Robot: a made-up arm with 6 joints.
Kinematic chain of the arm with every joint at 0, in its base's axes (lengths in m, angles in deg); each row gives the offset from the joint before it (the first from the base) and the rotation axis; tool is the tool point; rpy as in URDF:
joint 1: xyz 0 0 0.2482 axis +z
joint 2: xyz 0 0 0 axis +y
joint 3: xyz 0.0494 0 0.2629 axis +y
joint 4: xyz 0.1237 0 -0.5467 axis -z
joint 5: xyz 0 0 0 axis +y
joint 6: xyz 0.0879 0 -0.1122 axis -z
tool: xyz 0 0 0 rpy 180 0 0
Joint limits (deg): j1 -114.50..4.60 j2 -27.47..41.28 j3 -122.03..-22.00 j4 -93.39..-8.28 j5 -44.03..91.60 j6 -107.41..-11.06
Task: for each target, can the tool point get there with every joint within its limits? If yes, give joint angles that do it. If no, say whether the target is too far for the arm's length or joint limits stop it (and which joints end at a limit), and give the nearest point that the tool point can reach.
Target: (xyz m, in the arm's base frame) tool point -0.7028 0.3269 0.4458
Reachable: no: joint limits stop it (at a limit: joint 1, joint 2, joint 3, joint 5) | nearest point -0.2985 -0.3819 0.1744 | short by 0.860 m
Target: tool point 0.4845 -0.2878 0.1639
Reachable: yes | joints -24.34 -15.77 -34.47 -72.42 65.48 -43.62
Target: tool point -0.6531 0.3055 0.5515
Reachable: no: joint limits stop it (at a limit: joint 1, joint 2, joint 5) | nearest point -0.2914 -0.3661 0.8615 | short by 0.823 m
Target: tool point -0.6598 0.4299 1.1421
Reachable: no: too far | nearest point -0.1583 -0.0714 1.1145 | short by 0.710 m
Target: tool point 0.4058 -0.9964 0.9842
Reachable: no: too far | nearest point 0.2919 -0.7168 0.7777 | short by 0.366 m
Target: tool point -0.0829 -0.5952 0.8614
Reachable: yes | joints -102.96 -7.18 -95.03 -29.95 -9.70 -63.10
